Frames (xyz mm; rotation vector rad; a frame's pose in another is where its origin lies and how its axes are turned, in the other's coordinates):
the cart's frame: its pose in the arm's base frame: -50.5 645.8 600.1 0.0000 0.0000 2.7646
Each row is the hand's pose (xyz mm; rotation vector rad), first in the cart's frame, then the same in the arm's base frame.
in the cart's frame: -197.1 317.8 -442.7 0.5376 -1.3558 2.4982
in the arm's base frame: 15.8 277.8 157.4 -1.0469 -0.2003 -0.6018
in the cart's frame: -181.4 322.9 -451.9 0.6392 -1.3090 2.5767
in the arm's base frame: -0.7 278.8 148.2 -1.0017 -0.2727 -0.5328
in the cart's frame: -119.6 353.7 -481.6 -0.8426 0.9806 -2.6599
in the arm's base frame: -69.5 272.9 118.5 -0.7820 -0.4492 -0.1606
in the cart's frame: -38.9 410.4 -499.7 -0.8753 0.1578 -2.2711
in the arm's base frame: -165.4 249.9 100.4 -0.2521 -0.6561 0.3575
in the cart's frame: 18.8 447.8 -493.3 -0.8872 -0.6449 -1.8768
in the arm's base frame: -232.8 236.4 106.8 0.4025 -0.8549 0.6638
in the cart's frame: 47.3 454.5 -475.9 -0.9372 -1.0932 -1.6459
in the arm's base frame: -261.8 240.6 124.2 0.7994 -1.0017 0.7145
